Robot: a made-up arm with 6 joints.
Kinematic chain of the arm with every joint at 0, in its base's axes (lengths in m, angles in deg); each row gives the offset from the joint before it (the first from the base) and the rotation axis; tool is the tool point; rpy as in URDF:
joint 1: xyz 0 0 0.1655 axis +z
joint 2: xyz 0 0 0 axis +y
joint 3: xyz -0.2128 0 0.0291 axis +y
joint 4: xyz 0.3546 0 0.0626 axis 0.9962 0 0.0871
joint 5: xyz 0 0 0 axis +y
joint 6: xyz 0.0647 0 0.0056 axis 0.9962 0 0.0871
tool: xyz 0 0 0 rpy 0 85 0
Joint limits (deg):
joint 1: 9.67..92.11
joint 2: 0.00..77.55
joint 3: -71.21..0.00
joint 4: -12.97..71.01
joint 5: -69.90..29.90
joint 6: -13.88..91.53
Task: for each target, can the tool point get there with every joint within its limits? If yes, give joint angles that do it. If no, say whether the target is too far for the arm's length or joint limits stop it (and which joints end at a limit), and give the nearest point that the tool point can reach.
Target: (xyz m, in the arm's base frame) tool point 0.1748 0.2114 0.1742
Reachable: yes | joints 50.39 54.58 -13.70 -0.12 -38.77 20.80
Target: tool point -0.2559 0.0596 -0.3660
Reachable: no: joint limits stop it (at a limit: joint 1, joint 2, joint 3, joint 5) | nearest point -0.0312 0.1185 -0.0123 | short by 0.423 m
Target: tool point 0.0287 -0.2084 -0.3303
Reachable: no: joint limits stop it (at a limit: joint 1, joint 2, joint 3, joint 4, joint 5) | nearest point 0.1065 0.0108 -0.0163 | short by 0.391 m
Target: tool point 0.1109 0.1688 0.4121
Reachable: yes | joints 56.93 17.65 -28.45 4.98 -8.27 58.39
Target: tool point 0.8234 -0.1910 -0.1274
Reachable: no: too far | nearest point 0.3350 0.0264 0.1556 | short by 0.605 m
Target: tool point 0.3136 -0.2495 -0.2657
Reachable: no: joint limits stop it (at a limit: joint 1, joint 2, joint 4) | nearest point 0.1528 -0.0148 0.0042 | short by 0.392 m
